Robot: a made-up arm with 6 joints.
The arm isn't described. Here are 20 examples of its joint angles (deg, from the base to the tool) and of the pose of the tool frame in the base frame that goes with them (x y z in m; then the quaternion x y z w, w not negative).
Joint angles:
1: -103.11 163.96 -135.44 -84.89 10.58 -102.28
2: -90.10 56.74 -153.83 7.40 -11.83 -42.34
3: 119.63 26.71 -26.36 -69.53 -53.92 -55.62
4: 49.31 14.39 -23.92 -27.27 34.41 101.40
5: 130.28 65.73 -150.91 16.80 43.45 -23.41
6: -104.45 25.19 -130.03 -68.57 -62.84 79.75
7: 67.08 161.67 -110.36 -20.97 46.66 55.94
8: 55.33 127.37 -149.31 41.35 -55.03 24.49
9: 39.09 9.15 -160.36 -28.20 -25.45 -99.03
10: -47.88 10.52 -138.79 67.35 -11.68 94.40
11: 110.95 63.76 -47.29 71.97 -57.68 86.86
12: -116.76 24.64 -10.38 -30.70 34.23 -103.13
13: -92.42 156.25 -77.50 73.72 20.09 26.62
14: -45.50 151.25 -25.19 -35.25 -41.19 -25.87
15: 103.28 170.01 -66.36 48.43 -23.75 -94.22
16: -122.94 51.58 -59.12 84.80 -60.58 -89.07
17: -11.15 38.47 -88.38 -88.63 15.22 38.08
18: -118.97 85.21 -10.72 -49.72 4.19 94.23
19: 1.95 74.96 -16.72 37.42 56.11 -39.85
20: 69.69 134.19 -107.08 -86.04 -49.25 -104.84
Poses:
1: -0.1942 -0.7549 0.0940 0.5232 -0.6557 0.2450 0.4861
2: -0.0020 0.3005 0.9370 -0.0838 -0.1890 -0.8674 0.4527
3: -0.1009 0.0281 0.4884 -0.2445 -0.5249 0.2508 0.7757
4: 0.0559 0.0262 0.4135 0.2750 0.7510 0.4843 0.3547
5: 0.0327 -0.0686 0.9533 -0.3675 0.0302 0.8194 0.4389
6: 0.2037 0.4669 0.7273 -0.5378 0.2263 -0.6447 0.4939
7: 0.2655 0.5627 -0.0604 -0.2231 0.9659 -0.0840 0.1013
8: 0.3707 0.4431 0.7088 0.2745 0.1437 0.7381 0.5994
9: -0.6137 -0.4730 0.4059 0.6800 -0.1694 -0.5354 0.4714
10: -0.4696 0.4923 0.5923 -0.4121 0.0187 0.7818 0.4676
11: -0.0233 0.2801 0.5213 -0.5022 -0.4157 -0.7253 0.2212
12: -0.0644 -0.0655 0.3042 0.0362 -0.8966 0.2817 0.3397
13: 0.0110 -0.5024 -0.1132 0.9782 -0.0856 0.1716 0.0791
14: 0.1754 -0.1256 -0.0701 -0.0791 0.9771 0.0959 0.1724
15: -0.0561 0.3655 -0.2264 -0.9535 0.2518 -0.1046 0.1285
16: -0.1648 -0.0987 0.6302 0.6339 -0.0797 -0.7687 0.0306
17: -0.0428 -0.0178 0.8259 0.0171 0.3267 -0.5184 0.7901
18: -0.0988 -0.1670 0.1679 0.9780 0.1370 -0.1154 0.1065
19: 0.1549 0.0545 0.2287 0.1265 -0.9511 -0.2715 0.0751
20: 0.1667 0.6626 0.3009 -0.4130 -0.6543 -0.2937 0.5614
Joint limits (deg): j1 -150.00..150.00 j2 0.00..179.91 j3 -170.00..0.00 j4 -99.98..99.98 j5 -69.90..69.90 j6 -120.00..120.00
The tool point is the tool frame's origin. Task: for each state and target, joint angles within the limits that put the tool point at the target. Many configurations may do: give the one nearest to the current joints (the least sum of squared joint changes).
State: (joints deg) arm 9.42 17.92 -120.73 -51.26 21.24 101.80
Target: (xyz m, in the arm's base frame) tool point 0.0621 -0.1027 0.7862
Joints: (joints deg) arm -27.81 52.00 -90.89 -60.38 46.79 101.80
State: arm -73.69 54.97 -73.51 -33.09 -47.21 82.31
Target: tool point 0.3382 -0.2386 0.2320
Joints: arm -40.86 102.82 -39.11 -39.67 -41.01 82.31
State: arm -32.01 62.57 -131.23 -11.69 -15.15 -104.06
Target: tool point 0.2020 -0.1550 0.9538
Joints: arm -38.19 96.63 -153.84 -10.74 -9.74 -104.06
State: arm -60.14 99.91 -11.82 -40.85 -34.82 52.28
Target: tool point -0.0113 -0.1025 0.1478
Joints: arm -86.72 82.60 0.00 -38.16 16.46 52.28
